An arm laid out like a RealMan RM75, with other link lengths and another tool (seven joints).
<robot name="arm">
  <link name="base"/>
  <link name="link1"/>
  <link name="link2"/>
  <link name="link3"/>
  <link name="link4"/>
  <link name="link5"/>
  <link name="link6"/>
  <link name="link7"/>
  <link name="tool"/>
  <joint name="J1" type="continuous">
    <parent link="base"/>
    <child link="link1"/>
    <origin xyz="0 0 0.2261"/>
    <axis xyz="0 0 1"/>
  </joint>
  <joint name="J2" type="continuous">
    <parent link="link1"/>
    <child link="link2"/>
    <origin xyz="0 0 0" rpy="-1.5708 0 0"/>
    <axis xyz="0 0 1"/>
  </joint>
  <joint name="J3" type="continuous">
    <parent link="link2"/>
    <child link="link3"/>
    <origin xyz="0 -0.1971 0" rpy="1.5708 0 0"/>
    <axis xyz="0 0 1"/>
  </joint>
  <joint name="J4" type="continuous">
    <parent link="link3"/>
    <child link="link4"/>
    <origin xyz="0 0 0" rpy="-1.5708 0 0"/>
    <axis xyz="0 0 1"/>
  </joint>
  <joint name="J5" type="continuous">
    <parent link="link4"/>
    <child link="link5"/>
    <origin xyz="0 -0.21 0" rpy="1.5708 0 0"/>
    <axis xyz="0 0 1"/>
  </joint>
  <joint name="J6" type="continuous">
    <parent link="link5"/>
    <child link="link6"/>
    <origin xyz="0 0 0" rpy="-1.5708 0 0"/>
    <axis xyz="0 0 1"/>
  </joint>
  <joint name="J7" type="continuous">
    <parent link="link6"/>
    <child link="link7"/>
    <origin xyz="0 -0.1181 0" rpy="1.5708 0 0"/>
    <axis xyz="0 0 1"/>
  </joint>
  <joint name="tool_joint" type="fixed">
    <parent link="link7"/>
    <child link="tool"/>
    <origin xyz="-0.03 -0.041 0.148" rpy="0 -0.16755 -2.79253"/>
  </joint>
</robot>
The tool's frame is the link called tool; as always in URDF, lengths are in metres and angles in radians. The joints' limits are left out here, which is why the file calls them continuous.
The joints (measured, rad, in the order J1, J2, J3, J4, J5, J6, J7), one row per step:
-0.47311 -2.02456 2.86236 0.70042 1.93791 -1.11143 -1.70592
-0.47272 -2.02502 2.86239 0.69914 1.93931 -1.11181 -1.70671
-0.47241 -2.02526 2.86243 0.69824 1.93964 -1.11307 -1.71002
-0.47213 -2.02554 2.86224 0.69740 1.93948 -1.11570 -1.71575
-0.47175 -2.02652 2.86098 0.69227 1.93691 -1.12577 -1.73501
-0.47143 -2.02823 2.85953 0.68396 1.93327 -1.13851 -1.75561
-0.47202 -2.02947 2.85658 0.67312 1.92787 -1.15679 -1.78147
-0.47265 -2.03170 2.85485 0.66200 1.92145 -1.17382 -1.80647
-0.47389 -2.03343 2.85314 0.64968 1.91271 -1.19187 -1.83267
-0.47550 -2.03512 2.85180 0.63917 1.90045 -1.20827 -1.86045
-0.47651 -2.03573 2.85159 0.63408 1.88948 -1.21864 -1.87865
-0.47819 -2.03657 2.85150 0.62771 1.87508 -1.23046 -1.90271
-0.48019 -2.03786 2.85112 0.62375 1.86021 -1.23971 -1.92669
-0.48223 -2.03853 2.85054 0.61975 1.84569 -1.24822 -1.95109
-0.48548 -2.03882 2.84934 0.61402 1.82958 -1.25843 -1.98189
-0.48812 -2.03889 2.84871 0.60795 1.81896 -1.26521 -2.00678
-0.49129 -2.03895 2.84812 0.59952 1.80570 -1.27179 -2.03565
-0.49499 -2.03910 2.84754 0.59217 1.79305 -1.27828 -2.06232
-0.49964 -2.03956 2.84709 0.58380 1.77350 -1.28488 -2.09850
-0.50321 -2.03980 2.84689 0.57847 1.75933 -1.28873 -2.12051
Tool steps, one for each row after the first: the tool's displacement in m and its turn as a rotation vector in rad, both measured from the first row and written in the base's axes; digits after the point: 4 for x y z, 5 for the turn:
-0.0001 -0.0001 -0.0001 -0.00029 0.00038 -0.00048
-0.0003 -0.0002 0.0001 -0.00077 -0.00235 0.00021
-0.0006 0.0000 0.0006 -0.00104 -0.00821 0.00152
-0.0021 0.0008 0.0034 0.00076 -0.02748 0.00734
-0.0042 0.0020 0.0069 0.00510 -0.04753 0.01382
-0.0067 0.0038 0.0126 0.01388 -0.07349 0.02067
-0.0093 0.0053 0.0174 0.02118 -0.09855 0.02771
-0.0125 0.0071 0.0230 0.03016 -0.12443 0.03562
-0.0160 0.0090 0.0285 0.03782 -0.15353 0.04623
-0.0186 0.0103 0.0321 0.04290 -0.17436 0.05487
-0.0220 0.0120 0.0364 0.04814 -0.20123 0.06629
-0.0251 0.0136 0.0399 0.05113 -0.22967 0.07841
-0.0283 0.0153 0.0434 0.05396 -0.25756 0.09035
-0.0320 0.0175 0.0477 0.05727 -0.29093 0.10292
-0.0349 0.0191 0.0507 0.05843 -0.31483 0.11166
-0.0390 0.0211 0.0541 0.06002 -0.34108 0.12298
-0.0423 0.0230 0.0573 0.06179 -0.36629 0.13227
-0.0473 0.0256 0.0611 0.06318 -0.40205 0.14752
-0.0505 0.0273 0.0637 0.06518 -0.42448 0.15758

